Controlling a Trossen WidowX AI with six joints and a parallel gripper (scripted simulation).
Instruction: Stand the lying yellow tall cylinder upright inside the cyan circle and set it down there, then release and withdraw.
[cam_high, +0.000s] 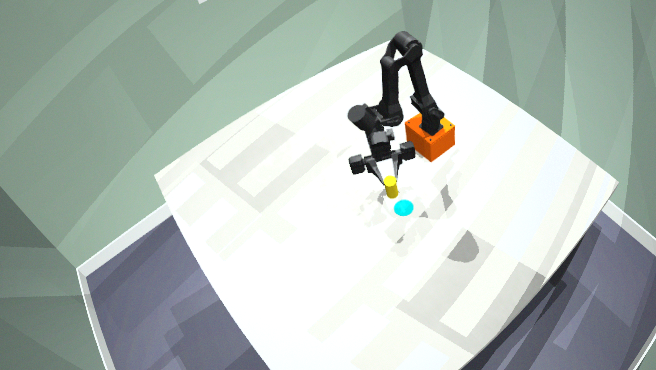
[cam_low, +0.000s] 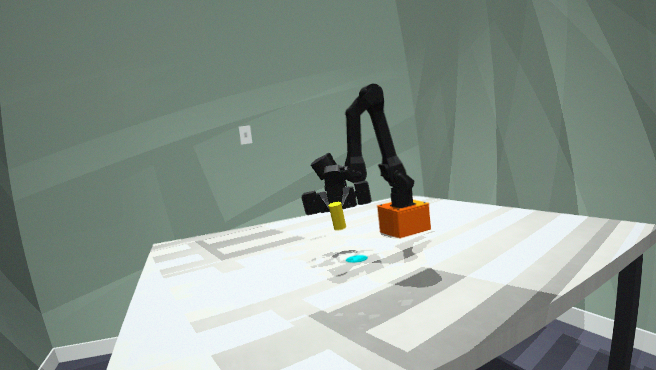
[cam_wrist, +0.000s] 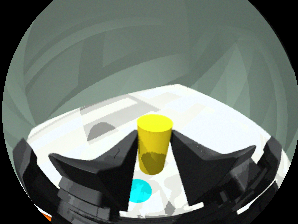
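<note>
My gripper tip is 4 cm past the cyan circle and 15 cm above it. Round my gripper tip: yellow tall cylinder (2 cm below).
</note>
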